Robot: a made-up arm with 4 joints. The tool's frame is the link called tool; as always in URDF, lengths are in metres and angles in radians.
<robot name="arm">
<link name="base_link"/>
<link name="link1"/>
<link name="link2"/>
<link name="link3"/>
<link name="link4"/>
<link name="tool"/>
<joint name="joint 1" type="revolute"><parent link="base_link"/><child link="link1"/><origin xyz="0 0 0.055"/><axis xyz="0 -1 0"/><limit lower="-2.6" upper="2.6"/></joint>
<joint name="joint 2" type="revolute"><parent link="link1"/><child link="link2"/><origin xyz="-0.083 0.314 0.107"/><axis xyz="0 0 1"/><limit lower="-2.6" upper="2.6"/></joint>
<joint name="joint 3" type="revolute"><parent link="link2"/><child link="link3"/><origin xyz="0.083 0.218 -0.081"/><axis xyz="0 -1 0"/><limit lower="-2.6" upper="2.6"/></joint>
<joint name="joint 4" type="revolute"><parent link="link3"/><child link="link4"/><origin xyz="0.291 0.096 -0.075"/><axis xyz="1 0 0"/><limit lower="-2.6" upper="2.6"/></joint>
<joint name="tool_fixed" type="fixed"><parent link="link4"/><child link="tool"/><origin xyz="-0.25 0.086 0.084"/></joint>
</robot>
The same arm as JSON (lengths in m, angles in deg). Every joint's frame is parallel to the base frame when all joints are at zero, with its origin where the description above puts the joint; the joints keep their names.
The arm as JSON. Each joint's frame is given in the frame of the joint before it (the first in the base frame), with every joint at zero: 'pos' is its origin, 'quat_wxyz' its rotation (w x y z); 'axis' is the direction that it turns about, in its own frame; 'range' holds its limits. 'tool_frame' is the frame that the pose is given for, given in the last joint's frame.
{
  "length_unit": "m",
  "angle_unit": "deg",
  "joints": [
    {
      "joint": "joint 1",
      "pos": [
        0.0,
        0.0,
        0.055
      ],
      "quat_wxyz": [
        1.0,
        0.0,
        0.0,
        0.0
      ],
      "axis": "-y",
      "range": [
        -148.97,
        148.97
      ]
    },
    {
      "joint": "joint 2",
      "pos": [
        -0.083,
        0.314,
        0.107
      ],
      "quat_wxyz": [
        1.0,
        0.0,
        0.0,
        0.0
      ],
      "axis": "+z",
      "range": [
        -148.97,
        148.97
      ]
    },
    {
      "joint": "joint 3",
      "pos": [
        0.083,
        0.218,
        -0.081
      ],
      "quat_wxyz": [
        1.0,
        0.0,
        0.0,
        0.0
      ],
      "axis": "-y",
      "range": [
        -148.97,
        148.97
      ]
    },
    {
      "joint": "joint 4",
      "pos": [
        0.291,
        0.096,
        -0.075
      ],
      "quat_wxyz": [
        1.0,
        0.0,
        0.0,
        0.0
      ],
      "axis": "+x",
      "range": [
        -148.97,
        148.97
      ]
    }
  ],
  "tool_frame": {
    "pos": [
      -0.25,
      0.086,
      0.084
    ],
    "quat_wxyz": [
      1.0,
      0.0,
      0.0,
      0.0
    ]
  }
}

